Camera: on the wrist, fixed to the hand. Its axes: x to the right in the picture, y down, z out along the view.
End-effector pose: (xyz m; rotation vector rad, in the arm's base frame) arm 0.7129 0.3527 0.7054 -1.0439 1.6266 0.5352
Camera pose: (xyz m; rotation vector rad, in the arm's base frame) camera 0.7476 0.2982 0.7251 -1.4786 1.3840 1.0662
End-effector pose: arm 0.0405 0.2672 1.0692 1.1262 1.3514 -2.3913
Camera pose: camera 0.0273 0.3258 1.1002 0.8133 1.9061 -1.8095
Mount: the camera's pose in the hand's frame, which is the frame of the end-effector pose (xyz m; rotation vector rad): -0.0001 -0.0605 -0.0301 -0.6119 -0.0821 -0.0517
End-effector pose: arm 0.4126 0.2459 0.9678 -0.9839 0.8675 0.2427
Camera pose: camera 0.4295 0.1878 0.9979 -1.5499 0.7006 0.5193
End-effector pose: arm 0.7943 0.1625 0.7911 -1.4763 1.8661 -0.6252
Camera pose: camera 0.8110 0.1467 0.8546 -1.8947 2.0594 0.0042
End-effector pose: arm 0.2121 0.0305 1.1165 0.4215 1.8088 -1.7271
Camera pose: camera 0.1697 0.0537 1.1637 0.0462 2.1734 -1.1129
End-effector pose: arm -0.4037 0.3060 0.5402 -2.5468 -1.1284 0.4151
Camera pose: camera -0.4319 0.3391 0.5919 2.5695 1.3087 -0.1497
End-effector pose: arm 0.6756 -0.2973 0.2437 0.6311 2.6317 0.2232
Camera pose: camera 0.6385 -0.3525 0.2557 0.3482 2.3116 0.9169
